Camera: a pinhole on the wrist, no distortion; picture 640 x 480 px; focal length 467.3 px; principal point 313.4 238.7 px. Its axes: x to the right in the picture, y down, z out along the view. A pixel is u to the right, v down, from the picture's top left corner.
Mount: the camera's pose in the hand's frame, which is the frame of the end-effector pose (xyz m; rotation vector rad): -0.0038 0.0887 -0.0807 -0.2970 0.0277 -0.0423
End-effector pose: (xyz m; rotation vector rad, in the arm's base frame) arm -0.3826 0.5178 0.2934 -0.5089 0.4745 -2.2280
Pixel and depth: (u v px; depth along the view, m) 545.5 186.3 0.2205
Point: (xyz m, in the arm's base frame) -0.3072 0.3318 0.3707
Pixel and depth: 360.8 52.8 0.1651
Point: -0.2994 0.4436 0.3426
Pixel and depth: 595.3 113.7 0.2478
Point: -0.3331 0.3162 0.4268
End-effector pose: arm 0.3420 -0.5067 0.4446 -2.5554 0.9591 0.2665
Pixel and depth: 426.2 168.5 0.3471
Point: 0.3083 -0.5399 0.1374
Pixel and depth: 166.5 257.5 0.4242
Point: 0.0825 -0.4582 0.1213
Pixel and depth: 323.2 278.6 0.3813
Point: 0.1920 -0.5587 0.1229
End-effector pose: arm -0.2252 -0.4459 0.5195 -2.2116 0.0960 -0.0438
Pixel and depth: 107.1 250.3 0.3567
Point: -0.3673 -0.3495 0.1967
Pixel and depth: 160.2 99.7 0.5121
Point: -0.3597 -0.1276 0.1658
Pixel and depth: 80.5 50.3 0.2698
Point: -0.3475 -0.3071 0.3371
